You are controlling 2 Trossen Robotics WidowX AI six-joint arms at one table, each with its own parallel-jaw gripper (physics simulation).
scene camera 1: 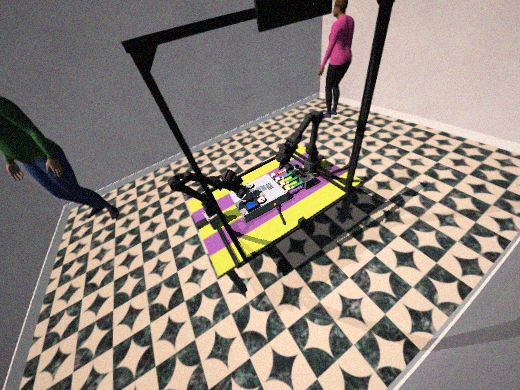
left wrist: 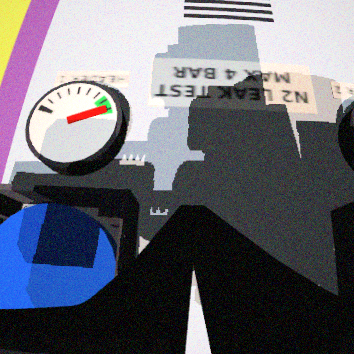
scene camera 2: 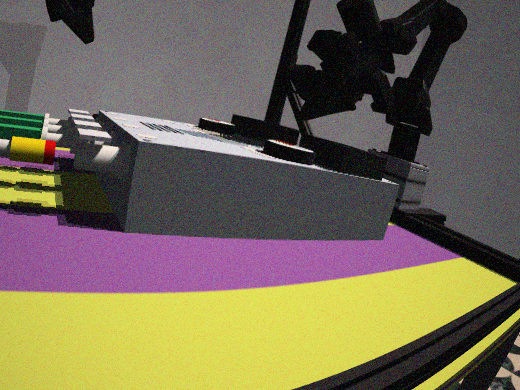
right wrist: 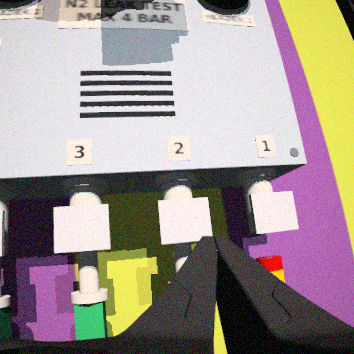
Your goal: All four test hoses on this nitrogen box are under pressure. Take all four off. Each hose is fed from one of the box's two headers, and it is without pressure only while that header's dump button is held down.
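Frame: origin at the left arm's base, x ahead, y left, z up, level; metres.
Seen in the pictures: left gripper, fingertip midpoint: (scene camera 1: 245,190) (left wrist: 190,216) (scene camera 2: 301,117); right gripper, fingertip midpoint: (scene camera 1: 279,169) (scene camera 2: 89,42) (right wrist: 211,246); left arm's base, link origin: (scene camera 1: 211,212) (scene camera 2: 400,158); right arm's base, link origin: (scene camera 1: 312,160).
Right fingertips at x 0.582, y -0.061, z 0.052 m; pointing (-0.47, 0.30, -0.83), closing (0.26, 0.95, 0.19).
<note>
Pixels of each thing's middle, then the offset from my right fingertips to it. "spot": a spot on its surface instead. Level surfaces: height alone.
- port 1, surface spot: (right wrist: 274,211) spot: 0.081 m left, 0.005 m back, 0.087 m down
- Green hose 3, surface spot: (right wrist: 90,320) spot: 0.066 m right, 0.036 m ahead, 0.099 m down
- port 3, surface spot: (right wrist: 81,227) spot: 0.057 m right, 0.026 m back, 0.087 m down
- header 1 gauge, surface spot: (left wrist: 55,137) spot: 0.114 m left, 0.235 m back, 0.069 m down
- second gauge, surface spot: (left wrist: 348,135) spot: 0.054 m right, 0.251 m back, 0.072 m down
- dark rod, surface spot: (scene camera 1: 281,215) spot: 0.239 m right, 0.211 m back, 0.151 m down
- striped mat, surface height: 0.164 m down
The nitrogen box (scene camera 1: 257,182) (scene camera 2: 250,195) (left wrist: 130,30) (right wrist: 130,135) lies on the striped mat. In the right wrist view, hose 1 (right wrist: 271,263) (scene camera 2: 32,150), yellow with a red end, lies apart from port 1 (right wrist: 274,211). Green hose 3 (right wrist: 90,320) runs from port 3 (right wrist: 81,227); hose 2 is mostly hidden by the fingers. Port 4 is cut off. My right gripper (right wrist: 211,246) (scene camera 2: 89,41) is shut, empty, above hose 2. My left gripper (left wrist: 190,216) (scene camera 2: 306,115) is shut, empty, over the box beside the blue dump button (left wrist: 55,255) (scene camera 1: 251,204). The header 1 gauge (left wrist: 55,137) needle is on green.
A second gauge (left wrist: 348,135) is cut off at the left wrist view's right edge; the other dump button is hidden there. A dark rod (scene camera 1: 281,214) stands out at the box's near side. Black frame posts (scene camera 1: 367,95) rise around the striped mat (scene camera 1: 305,217) (scene camera 2: 200,330). Two people stand beyond it.
</note>
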